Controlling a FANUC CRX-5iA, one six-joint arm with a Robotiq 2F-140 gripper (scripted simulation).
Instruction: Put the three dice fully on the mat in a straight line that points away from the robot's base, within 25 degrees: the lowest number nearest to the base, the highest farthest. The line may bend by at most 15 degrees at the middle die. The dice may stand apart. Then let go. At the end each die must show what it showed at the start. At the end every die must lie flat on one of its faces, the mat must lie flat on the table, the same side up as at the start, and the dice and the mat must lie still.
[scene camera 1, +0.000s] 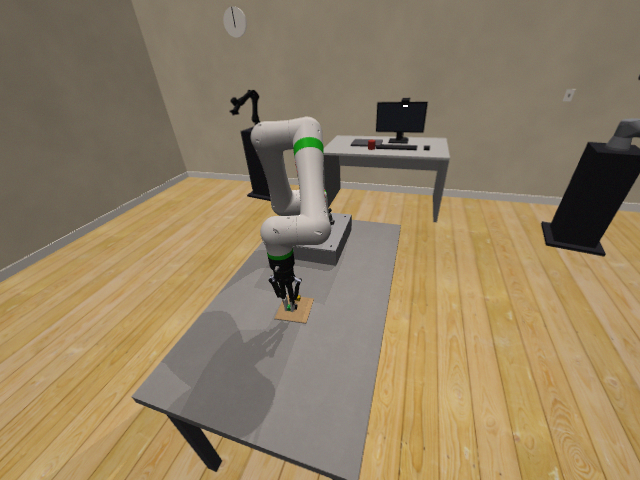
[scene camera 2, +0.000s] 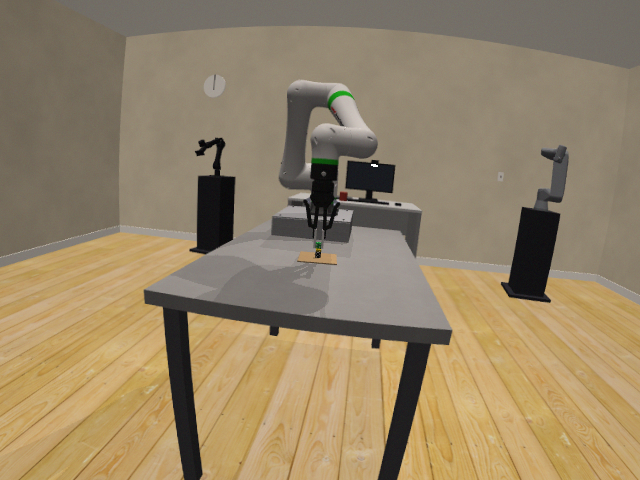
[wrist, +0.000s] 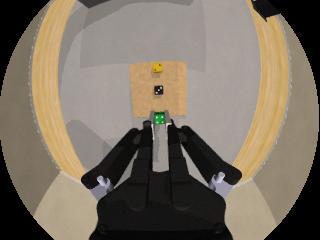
I see my gripper (scene camera 2: 318, 247) and a mat (wrist: 173, 78).
My gripper also shows in scene camera 1 (scene camera 1: 290, 309) and in the wrist view (wrist: 159, 116).
